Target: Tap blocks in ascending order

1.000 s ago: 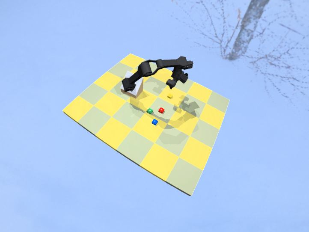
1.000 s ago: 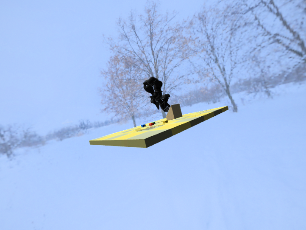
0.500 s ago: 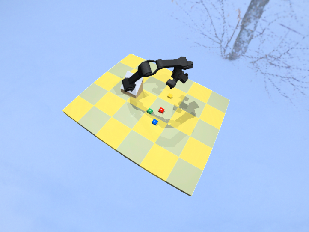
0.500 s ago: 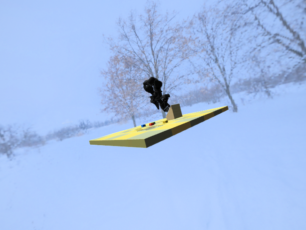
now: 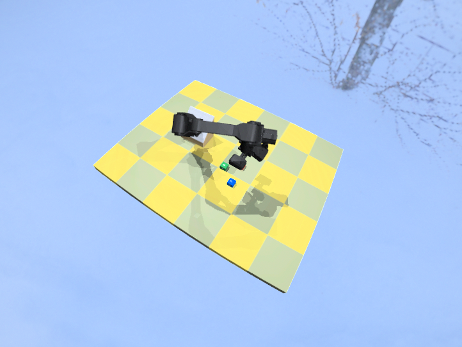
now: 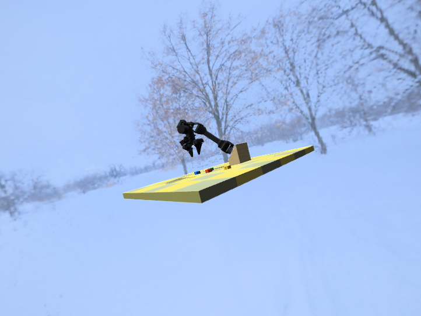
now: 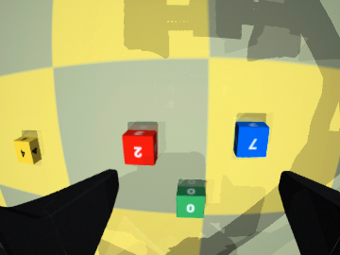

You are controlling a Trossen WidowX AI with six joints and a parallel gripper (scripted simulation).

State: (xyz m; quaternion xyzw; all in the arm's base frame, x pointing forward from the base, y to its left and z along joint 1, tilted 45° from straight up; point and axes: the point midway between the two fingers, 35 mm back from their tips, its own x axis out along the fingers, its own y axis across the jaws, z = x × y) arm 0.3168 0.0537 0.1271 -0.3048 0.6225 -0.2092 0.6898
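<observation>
Now: the green block 12 cm below my gripper tip and 10 cm behind it. Round my gripper tip: blue block 12 cm below, 6 cm to the right, 2 cm behind; red block 12 cm below, 6 cm to the left, 4 cm behind; yellow block 22 cm to the left, 12 cm below, 7 cm behind.
</observation>
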